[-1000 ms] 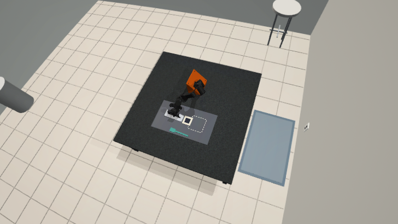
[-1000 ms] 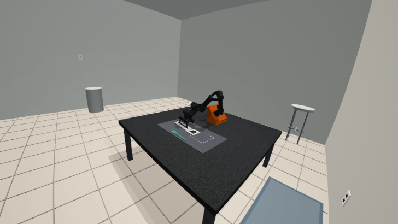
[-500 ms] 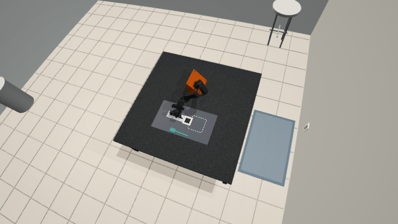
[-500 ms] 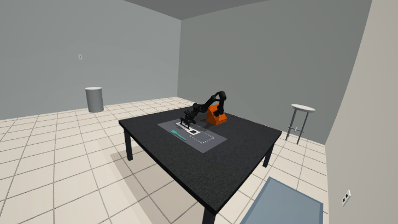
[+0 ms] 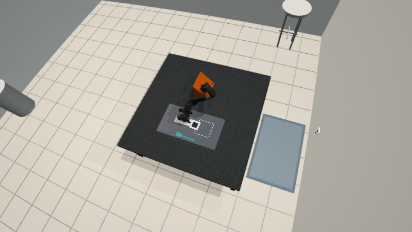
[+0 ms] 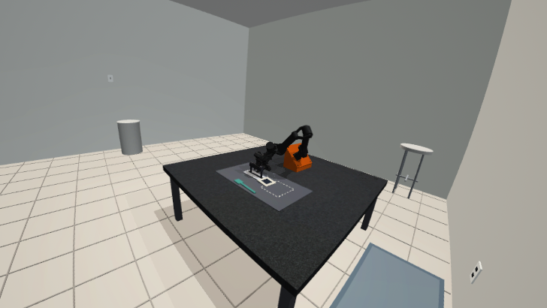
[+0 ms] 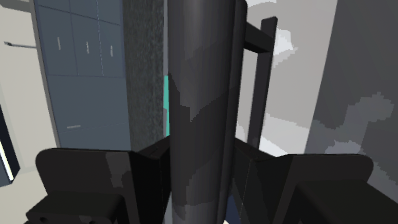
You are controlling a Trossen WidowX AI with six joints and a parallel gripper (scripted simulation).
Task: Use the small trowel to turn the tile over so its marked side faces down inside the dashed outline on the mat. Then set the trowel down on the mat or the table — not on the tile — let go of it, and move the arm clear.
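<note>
The grey mat is 60 mm to the left of my gripper tip and 70 mm below it. Round my gripper tip: square tile (10 mm behind, 100 mm to the left, 50 mm below); teal flat tool (140 mm ahead, 30 mm to the left, 50 mm below).
</note>
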